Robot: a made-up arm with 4 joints. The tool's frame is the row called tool.
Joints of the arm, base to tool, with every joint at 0 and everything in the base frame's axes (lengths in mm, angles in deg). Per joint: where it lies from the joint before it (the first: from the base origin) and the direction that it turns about. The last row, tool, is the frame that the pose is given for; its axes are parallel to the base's.
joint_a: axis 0 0 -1 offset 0 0 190
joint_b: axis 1 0 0 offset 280 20 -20
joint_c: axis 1 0 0 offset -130 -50 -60
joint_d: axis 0 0 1 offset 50 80 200
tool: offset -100 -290 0
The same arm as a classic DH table. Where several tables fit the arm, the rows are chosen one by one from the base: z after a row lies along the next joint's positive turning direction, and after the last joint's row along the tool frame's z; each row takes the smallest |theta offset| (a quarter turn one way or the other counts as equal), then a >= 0, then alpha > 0; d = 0 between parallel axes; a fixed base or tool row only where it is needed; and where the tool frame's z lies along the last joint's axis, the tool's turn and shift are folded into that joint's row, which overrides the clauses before.
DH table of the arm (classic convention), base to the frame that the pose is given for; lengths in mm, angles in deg. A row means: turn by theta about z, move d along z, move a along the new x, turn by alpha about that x. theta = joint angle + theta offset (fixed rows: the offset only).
base (fixed): a 0; alpha 180; d 0; theta0 0
joint_a: a 20; alpha -90; d -170; theta0 -90
joint_b: a -78.1; alpha 0; d 0; theta0 50.19
joint_c: a 80; alpha -90; d 200; theta0 -50.19
joint_d: a -306.8; alpha 0; d 0; theta0 -19.03
tool (fixed): a 0; alpha 0; d 200; theta0 -70.97

